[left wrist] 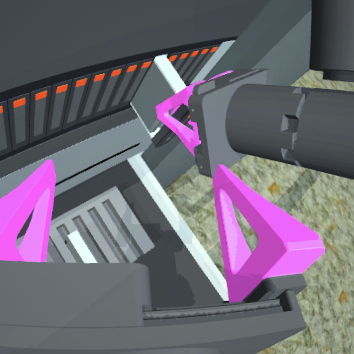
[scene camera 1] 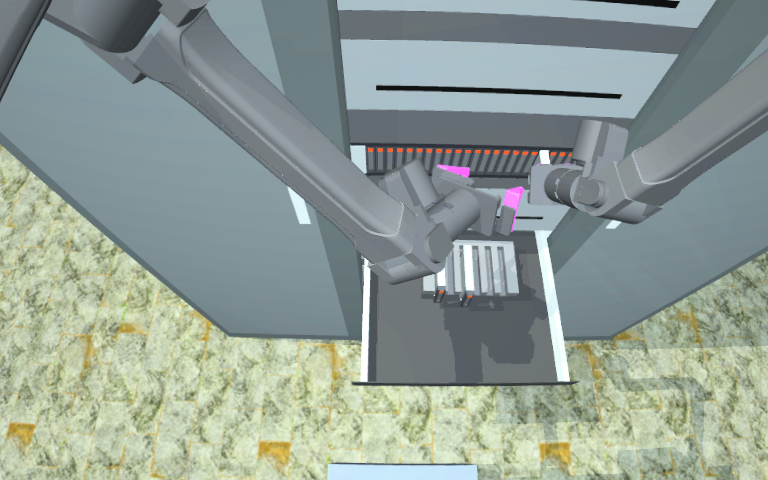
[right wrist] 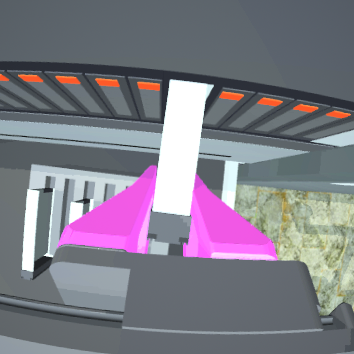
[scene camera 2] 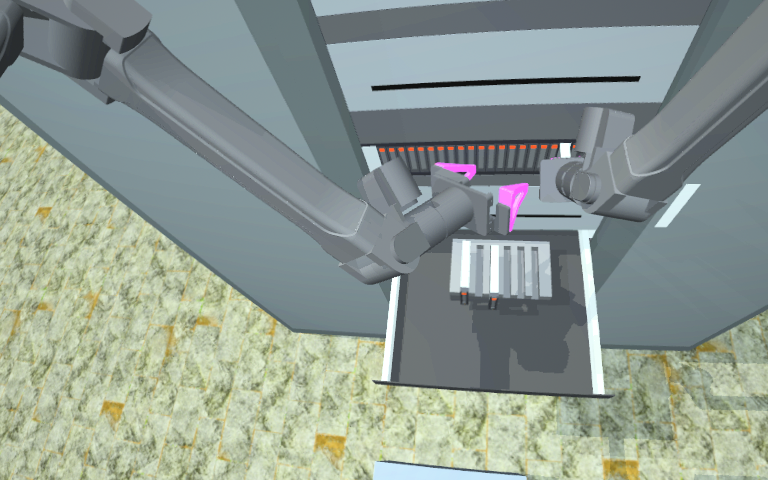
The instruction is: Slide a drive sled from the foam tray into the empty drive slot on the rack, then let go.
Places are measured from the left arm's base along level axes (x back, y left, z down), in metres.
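Pixels of known places: left gripper, between the fingertips: [left wrist: 136,169] [scene camera 1: 494,180] [scene camera 2: 500,177]; right gripper, between the fingertips: [left wrist: 163,108] [scene camera 1: 539,180] [right wrist: 170,175].
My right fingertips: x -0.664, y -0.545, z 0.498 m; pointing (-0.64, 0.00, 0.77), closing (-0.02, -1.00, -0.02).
Observation:
For each thing: its top centre in the pictures, then the offset to it from my right fingertips. Level surfaces: height alone.
- drive sled, centre of its top: [right wrist: 187,94] [left wrist: 163,59] [scene camera 2: 565,145] [scene camera 1: 544,153] dx -0.032, dy -0.002, dz -0.040 m
- grey foam tray, centre of its top: [right wrist: 95,217] [left wrist: 83,247] [scene camera 2: 500,266] [scene camera 1: 470,265] dx +0.066, dy +0.092, dz +0.248 m
- pale blue surface, height of its surface: dz +1.010 m
A drive sled [scene camera 1: 544,156] [scene camera 2: 565,149] [left wrist: 169,74] [right wrist: 180,145] has its far end in the slot of the rack's drive row [scene camera 1: 453,161] [scene camera 2: 464,158] [left wrist: 88,96] [right wrist: 107,95], between orange-marked drives; its near part sticks out. My right gripper [left wrist: 163,108] [right wrist: 170,175] is shut on the sled's front end; its wrist hides the fingers in the scene views. The grey foam tray [scene camera 1: 512,277] [scene camera 2: 544,277] [right wrist: 38,175] holds two more white sleds, one [scene camera 1: 467,266] [scene camera 2: 494,268] near its middle. My left gripper [scene camera 1: 488,181] [scene camera 2: 498,178] [left wrist: 136,169] is open and empty above the tray's back edge.
The tray lies in a pulled-out drawer with white side walls [scene camera 1: 365,316] [scene camera 2: 594,339]. The left gripper is close to the left of the right one. Large grey cabinet panels [scene camera 1: 186,226] [scene camera 2: 226,226] flank the rack on both sides. A pale blue surface [scene camera 1: 402,472] shows at the bottom.

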